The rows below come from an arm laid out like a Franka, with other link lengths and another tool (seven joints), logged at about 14 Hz.
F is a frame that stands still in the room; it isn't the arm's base.
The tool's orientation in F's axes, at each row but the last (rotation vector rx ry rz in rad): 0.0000 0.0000 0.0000; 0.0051 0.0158 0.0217; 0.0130 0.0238 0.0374; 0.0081 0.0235 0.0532
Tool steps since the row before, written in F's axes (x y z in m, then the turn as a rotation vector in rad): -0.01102 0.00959 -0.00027 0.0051 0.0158 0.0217; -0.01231 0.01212 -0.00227 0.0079 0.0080 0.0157; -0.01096 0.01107 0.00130 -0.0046 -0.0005 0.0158; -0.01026 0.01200 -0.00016 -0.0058 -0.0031 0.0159
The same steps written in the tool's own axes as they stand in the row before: -0.01102 0.00959 -0.00027 0.0051 0.0158 0.0217; -0.01201 0.01237 -0.00252 0.0078 0.0079 0.0158; -0.01056 0.01149 0.00090 -0.0050 -0.0001 0.0157; -0.00960 0.01253 -0.00049 -0.0063 -0.0026 0.0158
